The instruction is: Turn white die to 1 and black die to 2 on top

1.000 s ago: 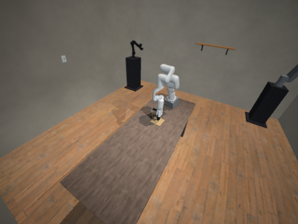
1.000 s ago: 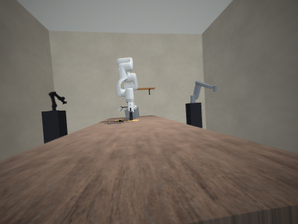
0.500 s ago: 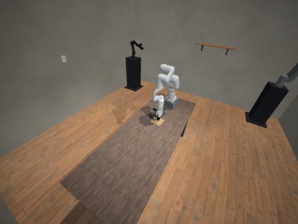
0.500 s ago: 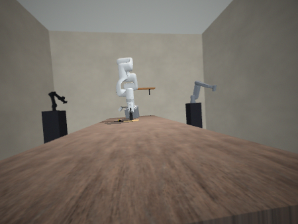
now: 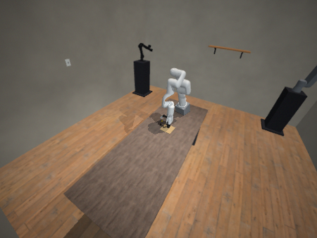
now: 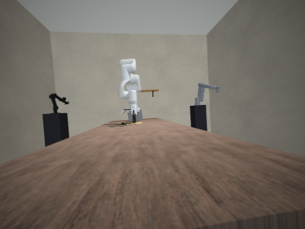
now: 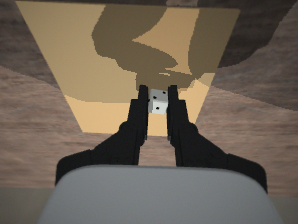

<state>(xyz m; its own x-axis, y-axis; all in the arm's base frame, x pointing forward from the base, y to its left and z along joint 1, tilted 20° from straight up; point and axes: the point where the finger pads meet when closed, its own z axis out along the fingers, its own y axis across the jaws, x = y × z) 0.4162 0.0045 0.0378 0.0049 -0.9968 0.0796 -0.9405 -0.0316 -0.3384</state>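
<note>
The white die lies 10 mm below my hand. Also, from my hand: tan mat 20 mm ahead, 30 mm below; small yellow die 60 mm behind, 130 mm to the right, 20 mm below; black die 110 mm to the right, 20 mm below.
</note>
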